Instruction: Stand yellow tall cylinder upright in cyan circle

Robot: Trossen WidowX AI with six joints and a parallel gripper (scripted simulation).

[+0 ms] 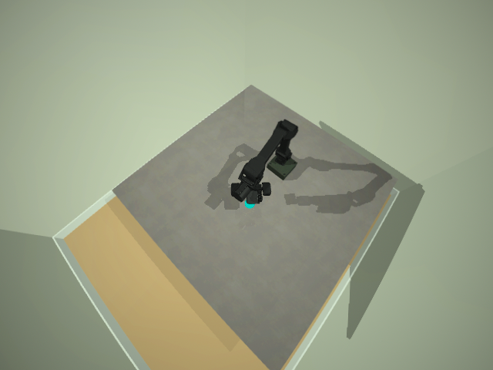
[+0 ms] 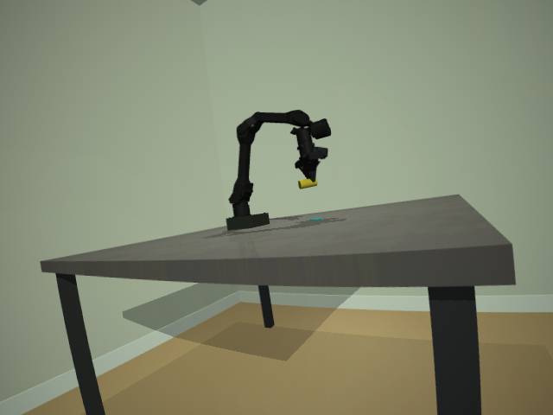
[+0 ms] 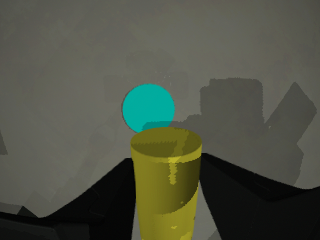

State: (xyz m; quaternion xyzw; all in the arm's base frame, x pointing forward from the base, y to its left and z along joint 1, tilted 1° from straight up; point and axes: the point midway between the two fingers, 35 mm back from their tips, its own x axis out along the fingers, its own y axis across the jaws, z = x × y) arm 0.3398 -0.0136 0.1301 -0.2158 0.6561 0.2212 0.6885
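My gripper tip is now 10 mm past the cyan circle and 140 mm above it. The rest, counted from my gripper tip: yellow tall cylinder (20 mm behind, 10 mm to the right).
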